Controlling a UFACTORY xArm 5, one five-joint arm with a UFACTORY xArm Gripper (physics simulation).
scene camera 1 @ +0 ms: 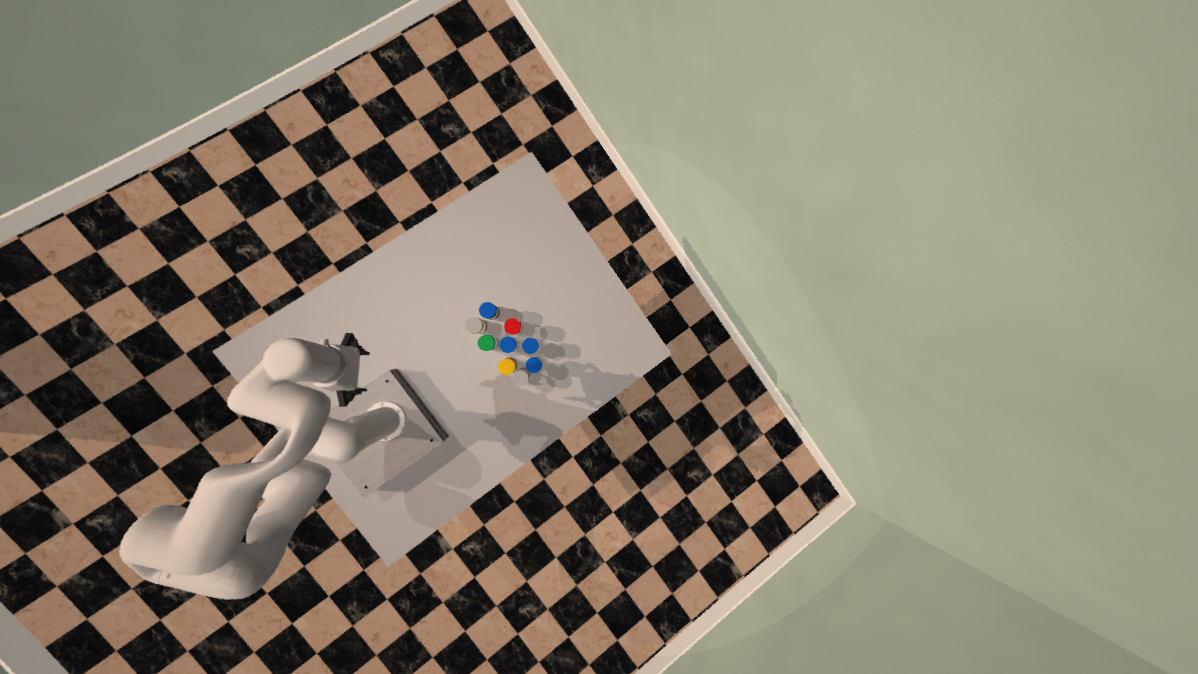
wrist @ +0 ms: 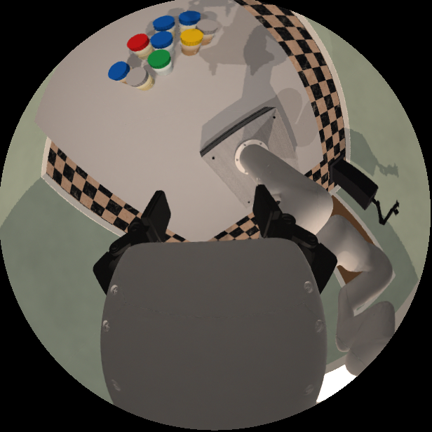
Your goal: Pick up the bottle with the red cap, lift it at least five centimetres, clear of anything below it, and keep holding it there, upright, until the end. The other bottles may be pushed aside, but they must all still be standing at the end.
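Frame: origin at the arm's base, x ahead, y left, z up, level; metres.
Seen in the pictures: gripper, fingertip midpoint: (scene camera 1: 362, 371); arm's base, link origin: (scene camera 1: 385, 420).
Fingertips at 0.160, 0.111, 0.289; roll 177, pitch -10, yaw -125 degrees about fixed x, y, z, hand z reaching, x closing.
Pixels of each thing's middle, then the offset from my fingertips to it, as dx, dy, dz. Level surfaces: height alone.
- bottle with the red cap, body centre: (scene camera 1: 514, 326) +0.351, -0.101, -0.304
- blue-capped bottle, body centre: (scene camera 1: 509, 344) +0.303, -0.142, -0.304
- Grey-capped, body centre: (scene camera 1: 476, 325) +0.252, -0.025, -0.304
- green-capped, body centre: (scene camera 1: 488, 342) +0.250, -0.096, -0.304
- yellow-capped, body centre: (scene camera 1: 508, 365) +0.256, -0.198, -0.304
- pale grey surface, surface height: dz -0.357
The bottle with the red cap (scene camera 1: 512, 326) (wrist: 138, 42) stands upright in a tight cluster. A blue-capped bottle (scene camera 1: 507, 344) (wrist: 162, 39) is close beside it, and another blue-capped one (scene camera 1: 487, 310) (wrist: 119, 71) stands at the cluster's edge. Grey-capped (scene camera 1: 475, 325) (wrist: 137, 77), green-capped (scene camera 1: 485, 342) (wrist: 159, 59) and yellow-capped (scene camera 1: 506, 366) (wrist: 191, 37) bottles stand nearby. Two more blue-capped bottles (scene camera 1: 530, 345) (scene camera 1: 533, 364) and a second grey-capped one (wrist: 207, 26) also stand there. My gripper (scene camera 1: 363, 370) (wrist: 210, 199) is open and empty, well to the left of the cluster in the scene view.
The arm's base stands on a square metal plate (scene camera 1: 381, 466) (wrist: 245, 180) with a dark bar along one edge. The plate and bottles are on a pale grey surface (scene camera 1: 435, 268) (wrist: 115, 130). A checkered floor (scene camera 1: 603, 536) surrounds it, bordered by a pale edge.
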